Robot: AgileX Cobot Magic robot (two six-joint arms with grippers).
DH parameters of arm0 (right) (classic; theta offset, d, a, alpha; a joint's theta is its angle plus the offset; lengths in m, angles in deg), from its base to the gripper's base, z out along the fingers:
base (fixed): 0 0 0 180
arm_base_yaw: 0 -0.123 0 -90
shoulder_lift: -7.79 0 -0.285 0
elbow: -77.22 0 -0.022 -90
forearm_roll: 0 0.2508 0 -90
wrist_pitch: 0 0 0.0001 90
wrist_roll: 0 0.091 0 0
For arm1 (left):
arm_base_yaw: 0 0.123 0 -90
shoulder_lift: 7.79 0 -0.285 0
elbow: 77.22 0 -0.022 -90
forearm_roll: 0 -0.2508 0 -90
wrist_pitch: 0 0 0.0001 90
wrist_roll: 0 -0.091 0 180
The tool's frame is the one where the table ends.
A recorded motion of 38 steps. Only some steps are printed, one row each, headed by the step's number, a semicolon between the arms.
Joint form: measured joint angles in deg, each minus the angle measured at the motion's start. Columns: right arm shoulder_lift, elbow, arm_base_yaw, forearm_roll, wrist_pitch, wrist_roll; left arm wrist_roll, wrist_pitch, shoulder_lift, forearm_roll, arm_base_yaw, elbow.
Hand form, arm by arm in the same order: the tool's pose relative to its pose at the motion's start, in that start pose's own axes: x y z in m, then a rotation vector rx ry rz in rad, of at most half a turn. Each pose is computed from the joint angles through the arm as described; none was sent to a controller.
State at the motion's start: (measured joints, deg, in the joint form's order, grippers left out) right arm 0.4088 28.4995 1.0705 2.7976 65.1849 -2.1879; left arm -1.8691 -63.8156 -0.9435 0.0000 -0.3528 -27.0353
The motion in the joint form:
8: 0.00 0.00 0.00 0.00 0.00 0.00; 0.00 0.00 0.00 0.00 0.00 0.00
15: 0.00 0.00 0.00 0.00 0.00 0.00; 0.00 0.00 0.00 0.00 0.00 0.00
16: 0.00 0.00 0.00 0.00 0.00 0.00; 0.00 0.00 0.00 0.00 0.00 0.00
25: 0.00 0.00 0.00 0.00 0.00 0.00; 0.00 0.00 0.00 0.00 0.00 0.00
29: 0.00 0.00 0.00 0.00 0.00 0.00; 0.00 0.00 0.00 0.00 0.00 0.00
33: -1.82 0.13 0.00 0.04 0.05 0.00; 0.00 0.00 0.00 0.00 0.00 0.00
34: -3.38 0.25 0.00 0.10 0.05 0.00; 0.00 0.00 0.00 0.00 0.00 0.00
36: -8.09 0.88 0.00 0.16 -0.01 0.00; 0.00 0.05 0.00 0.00 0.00 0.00
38: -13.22 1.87 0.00 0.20 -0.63 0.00; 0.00 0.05 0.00 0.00 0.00 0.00
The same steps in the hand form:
8: 0.0000 0.0000 0.0000 0.0000 0.0000 0.0000; 0.0000 0.0000 0.0000 0.0000 0.0000 0.0000
15: 0.0000 0.0000 0.0000 0.0000 0.0000 0.0000; 0.0000 0.0000 0.0000 0.0000 0.0000 0.0000
16: 0.0000 0.0000 0.0000 0.0000 0.0000 0.0000; 0.0000 0.0000 0.0000 0.0000 0.0000 0.0000
25: 0.0000 0.0000 0.0000 0.0000 0.0000 0.0000; 0.0000 0.0000 0.0000 0.0000 0.0000 0.0000
29: 0.0000 0.0000 0.0000 0.0000 0.0000 0.0000; 0.0000 0.0000 0.0000 0.0000 0.0000 0.0000
33: -0.0030 -0.0001 0.0034 -0.0012 0.0303 0.0016; 0.0000 0.0000 0.0000 0.0000 0.0000 0.0000
34: -0.0055 -0.0002 0.0063 -0.0026 0.0554 0.0032; 0.0000 0.0000 0.0000 0.0000 0.0000 0.0000
36: -0.0138 -0.0007 0.0147 -0.0047 0.1254 0.0069; -0.0001 0.0000 0.0000 0.0000 -0.0009 0.0000
38: -0.0243 -0.0012 0.0238 -0.0060 0.1868 0.0105; -0.0001 0.0000 0.0000 0.0000 -0.0009 0.0000

